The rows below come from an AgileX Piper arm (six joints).
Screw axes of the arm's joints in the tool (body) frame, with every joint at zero. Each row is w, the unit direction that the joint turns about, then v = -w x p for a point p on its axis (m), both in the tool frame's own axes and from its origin. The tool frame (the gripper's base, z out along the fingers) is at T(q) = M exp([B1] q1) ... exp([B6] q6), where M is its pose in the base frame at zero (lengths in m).
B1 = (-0.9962, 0, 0.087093, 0, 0.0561, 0)
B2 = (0, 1, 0, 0.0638, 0, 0.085)
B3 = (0, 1, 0, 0.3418, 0, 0.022)
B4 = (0, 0, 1, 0, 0, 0)
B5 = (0, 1, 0, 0.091, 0, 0)
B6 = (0, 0, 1, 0, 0, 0)
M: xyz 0.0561 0 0.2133 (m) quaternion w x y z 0.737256 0 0.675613 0
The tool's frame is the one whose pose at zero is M.
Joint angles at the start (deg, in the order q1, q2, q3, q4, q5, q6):
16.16 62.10 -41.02 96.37 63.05 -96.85
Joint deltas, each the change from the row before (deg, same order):
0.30 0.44 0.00 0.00 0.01 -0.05
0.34 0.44 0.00 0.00 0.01 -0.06
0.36 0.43 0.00 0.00 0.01 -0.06
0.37 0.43 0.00 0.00 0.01 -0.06
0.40 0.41 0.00 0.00 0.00 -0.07
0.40 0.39 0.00 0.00 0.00 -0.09
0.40 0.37 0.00 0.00 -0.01 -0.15
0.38 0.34 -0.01 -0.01 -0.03 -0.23
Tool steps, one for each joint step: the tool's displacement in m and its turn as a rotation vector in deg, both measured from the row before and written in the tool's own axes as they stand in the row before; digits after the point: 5 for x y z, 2 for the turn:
0.00129 -0.00086 0.00151 -0.28 0.26 0.33
0.00131 -0.00074 0.00161 -0.32 0.27 0.32
0.00130 -0.00064 0.00165 -0.34 0.27 0.31
0.00131 -0.00061 0.00168 -0.35 0.27 0.31
0.00128 -0.00046 0.00172 -0.37 0.27 0.27
0.00123 -0.00037 0.00170 -0.37 0.26 0.24
0.00118 -0.00031 0.00167 -0.36 0.26 0.16
0.00106 -0.00027 0.00157 -0.33 0.25 0.04

